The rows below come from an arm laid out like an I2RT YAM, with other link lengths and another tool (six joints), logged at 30 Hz.
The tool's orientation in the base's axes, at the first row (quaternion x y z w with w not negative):
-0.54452, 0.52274, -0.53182, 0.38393
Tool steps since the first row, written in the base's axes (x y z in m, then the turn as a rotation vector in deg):
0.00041, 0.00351, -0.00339, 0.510, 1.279, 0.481
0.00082, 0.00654, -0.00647, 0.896, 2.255, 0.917
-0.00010, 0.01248, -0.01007, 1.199, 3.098, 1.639
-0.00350, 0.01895, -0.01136, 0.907, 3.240, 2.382
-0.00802, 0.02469, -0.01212, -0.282, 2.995, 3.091
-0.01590, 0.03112, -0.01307, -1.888, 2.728, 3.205
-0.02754, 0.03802, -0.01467, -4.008, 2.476, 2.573
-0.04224, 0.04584, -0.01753, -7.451, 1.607, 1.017
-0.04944, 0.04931, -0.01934, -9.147, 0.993, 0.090
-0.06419, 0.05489, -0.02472, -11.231, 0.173, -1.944
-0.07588, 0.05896, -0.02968, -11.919, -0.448, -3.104
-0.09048, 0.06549, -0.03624, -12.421, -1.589, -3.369
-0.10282, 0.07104, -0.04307, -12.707, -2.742, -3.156
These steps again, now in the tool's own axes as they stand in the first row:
-0.00408, 0.00268, 0.00039, -1.222, -0.754, 0.257
-0.00764, 0.00513, 0.00080, -2.142, -1.395, 0.440
-0.01398, 0.00785, -0.00041, -2.872, -2.281, 0.520
-0.02015, 0.00862, -0.00446, -2.846, -2.980, 0.110
-0.02539, 0.00918, -0.00958, -2.347, -3.441, -1.121
-0.03096, 0.01035, -0.01806, -1.885, -3.251, -2.675
-0.03669, 0.01269, -0.03020, -1.514, -2.254, -4.631
-0.04319, 0.01660, -0.04529, -0.554, -0.047, -7.670
-0.04610, 0.01897, -0.05258, 0.071, 1.227, -9.119
-0.05086, 0.02570, -0.06706, 0.745, 3.674, -10.765
-0.05441, 0.03177, -0.07839, 1.223, 5.013, -11.193
-0.06032, 0.03947, -0.09270, 2.348, 5.533, -11.490
-0.06557, 0.04723, -0.10461, 3.545, 5.554, -11.642

